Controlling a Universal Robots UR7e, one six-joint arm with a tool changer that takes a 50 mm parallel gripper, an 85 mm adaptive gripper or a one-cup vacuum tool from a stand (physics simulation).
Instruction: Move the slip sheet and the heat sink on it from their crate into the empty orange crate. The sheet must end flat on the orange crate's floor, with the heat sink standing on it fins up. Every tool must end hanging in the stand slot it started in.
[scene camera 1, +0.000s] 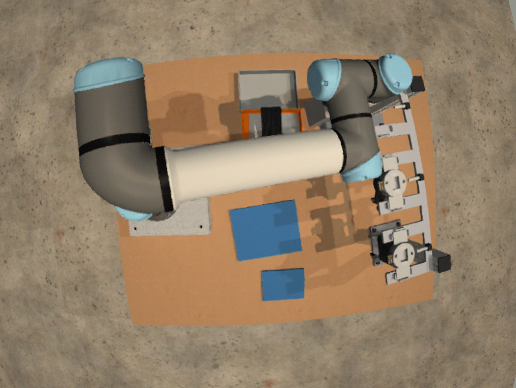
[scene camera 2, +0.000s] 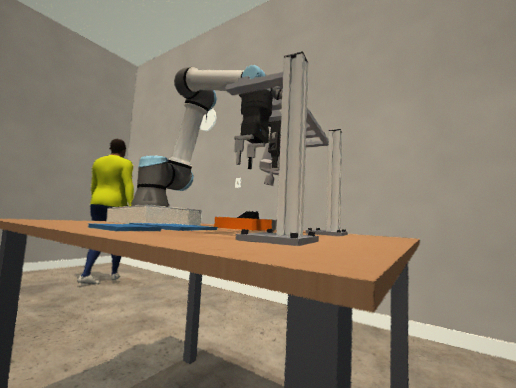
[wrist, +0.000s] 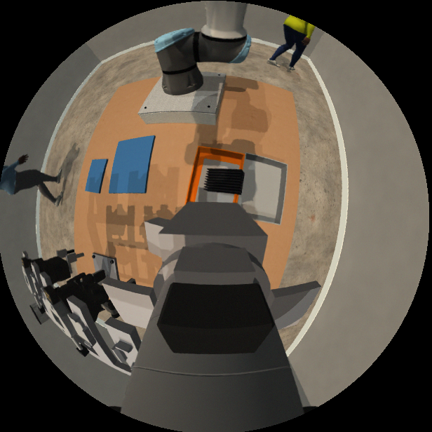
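Pixels of known places: arm's base, origin of the base link: (scene camera 2: 150, 209).
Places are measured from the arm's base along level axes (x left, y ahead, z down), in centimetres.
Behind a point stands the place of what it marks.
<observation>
The heat sink (scene camera 1: 271, 121) {x 19.0, y 37.0, z 0.4 cm} (scene camera 2: 249, 215) {x 18.6, y 38.5, z 0.6 cm} (wrist: 224, 181), black and finned, stands fins up in the orange crate (scene camera 1: 245, 125) {x 19.3, y 29.1, z 5.9 cm} (scene camera 2: 244, 223) {x 9.2, y 42.6, z 3.8 cm} (wrist: 192, 181), close to the wall shared with the grey crate. Light grey slip sheet (wrist: 212, 163) shows under and around it; whether both lie quite flat is unclear. The grey crate (scene camera 1: 267, 89) {x 30.9, y 37.4, z 5.9 cm} (wrist: 265, 187) beside it holds nothing visible. The arm carries the vacuum tool (scene camera 2: 269, 180) {x 15.7, y 48.7, z -13.0 cm}, grey and empty, raised high near the tool stand; its cup is hidden in the wrist view. The arm hides the orange crate's front in scene camera 1.
The tool stand (scene camera 1: 425, 200) {x -7.1, y 71.8, z -28.0 cm} (scene camera 2: 295, 145) {x -25.7, y 77.1, z -12.3 cm} is at the table's right end. Two finger grippers (scene camera 1: 395, 182) (scene camera 1: 403, 254) hang in it. Two blue plates (scene camera 1: 257, 232) {x -14.5, y 29.5, z 5.2 cm} (scene camera 1: 275, 285) {x -32.8, y 33.6, z 5.2 cm} (wrist: 131, 167) (wrist: 96, 176) lie on the table. A person (scene camera 2: 111, 180) stands beyond the table.
</observation>
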